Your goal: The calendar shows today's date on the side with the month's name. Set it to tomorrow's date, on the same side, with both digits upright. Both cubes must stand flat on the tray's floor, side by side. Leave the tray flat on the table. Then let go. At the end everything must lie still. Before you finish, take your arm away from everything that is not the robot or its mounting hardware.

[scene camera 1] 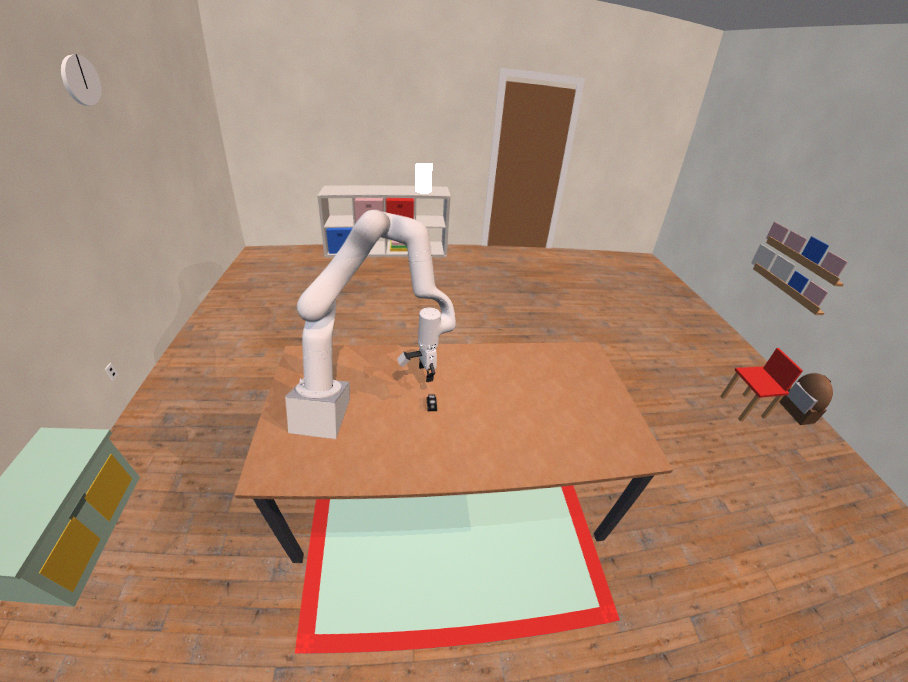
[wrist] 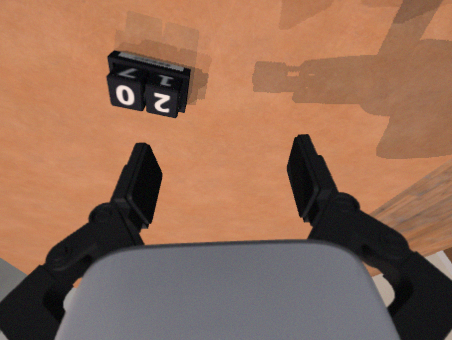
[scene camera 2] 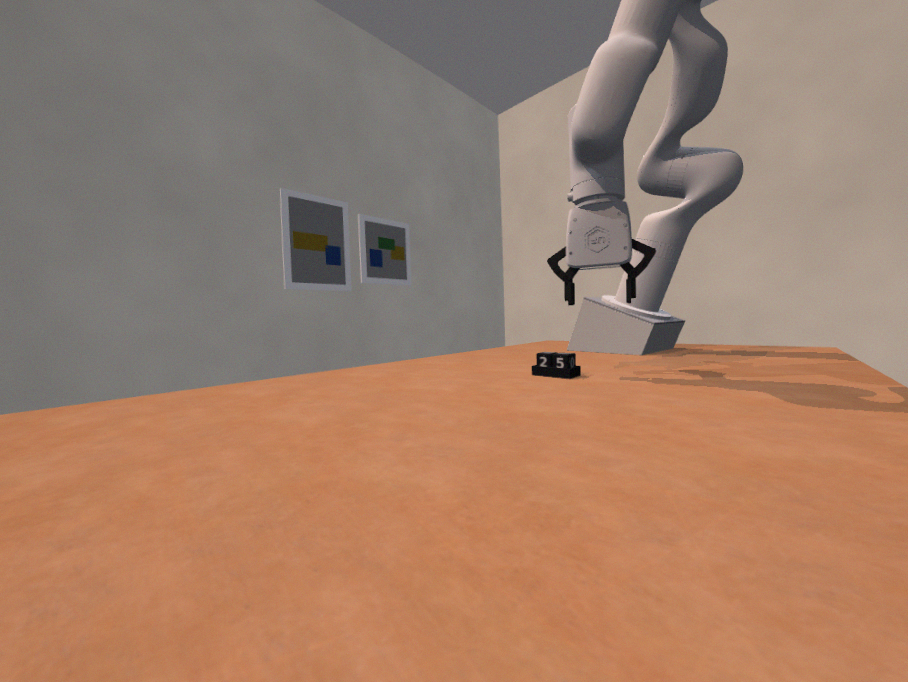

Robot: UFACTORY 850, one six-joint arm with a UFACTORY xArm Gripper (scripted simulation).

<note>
In view: the gripper [scene camera 2: 599,304] and a black calendar tray [wrist: 115,57].
The gripper shows as well in the wrist view [wrist: 222,155].
</note>
